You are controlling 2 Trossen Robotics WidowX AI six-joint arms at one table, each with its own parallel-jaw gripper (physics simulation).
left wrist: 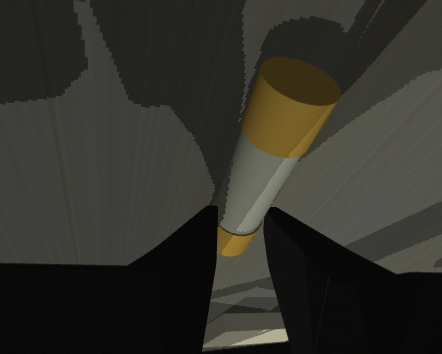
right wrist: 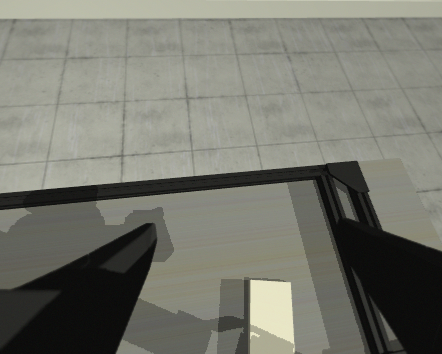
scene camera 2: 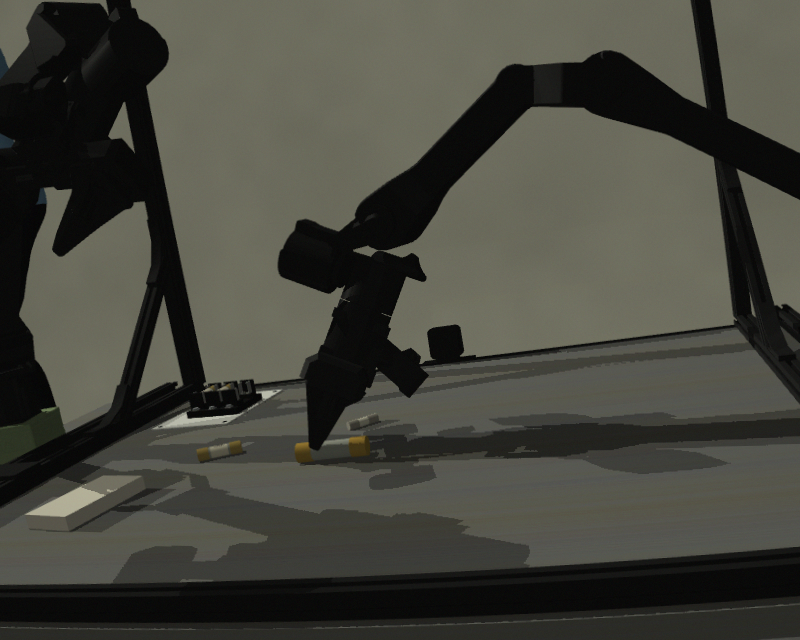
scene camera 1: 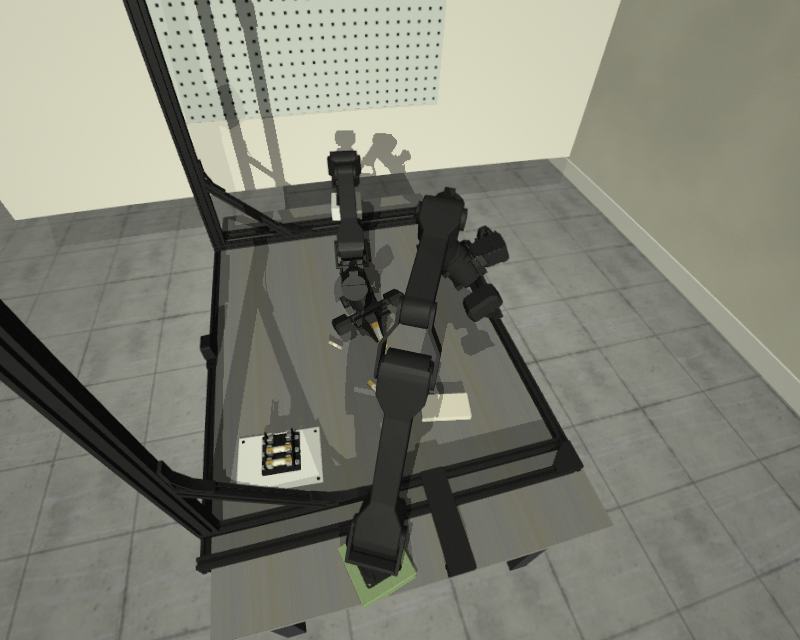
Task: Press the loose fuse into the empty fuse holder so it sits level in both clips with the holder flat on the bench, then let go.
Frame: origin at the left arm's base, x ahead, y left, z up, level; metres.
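Seen in the pictures: left gripper, fingertip midpoint: (left wrist: 240,217) (scene camera 2: 314,447); right gripper, fingertip midpoint: (right wrist: 245,229) (scene camera 2: 17,256); right arm's base at its link origin: (scene camera 2: 11,420) (scene camera 1: 376,560).
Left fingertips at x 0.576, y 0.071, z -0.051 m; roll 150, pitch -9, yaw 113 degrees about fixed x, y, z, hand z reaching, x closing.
Offsets run from my left fingertips to a thing's top centre. "pt": to the spot under its first point.
The large loose fuse @[dx -0.018, dy -0.004, dz +0.007 m] (scene camera 1: 375,328) (scene camera 2: 340,447) (left wrist: 265,175), white with yellow end caps, lies about level at or just above the bench; I cannot tell if it touches. My left gripper (scene camera 2: 315,445) (left wrist: 240,217) is shut on it from above, nearer one cap. The black fuse holder @[dx +0.292, dy -0.237, dz +0.021 m] (scene camera 1: 298,456) (scene camera 2: 220,413) rests on a white plate @[pt dx +0.303, dy -0.296, dz -0.012 m] (scene camera 1: 250,467) at the lower left of scene camera 1. Fuses fill its two lower places there; its upper place is empty. My right gripper (right wrist: 245,229) is open and empty, high above the bench.
A small yellow-capped fuse @[dx +0.141, dy -0.024, dz +0.000 m] (scene camera 1: 371,385) (scene camera 2: 219,451) and a small silver-capped one @[dx +0.000, dy -0.116, dz -0.004 m] (scene camera 1: 335,344) (scene camera 2: 362,421) lie near the held fuse. A cream block @[dx +0.205, dy +0.129, dz +0.001 m] (scene camera 1: 447,407) (scene camera 2: 86,501) (right wrist: 271,312) lies beyond them. The right arm reaches over the bench. Black frame rails (right wrist: 165,186) edge it.
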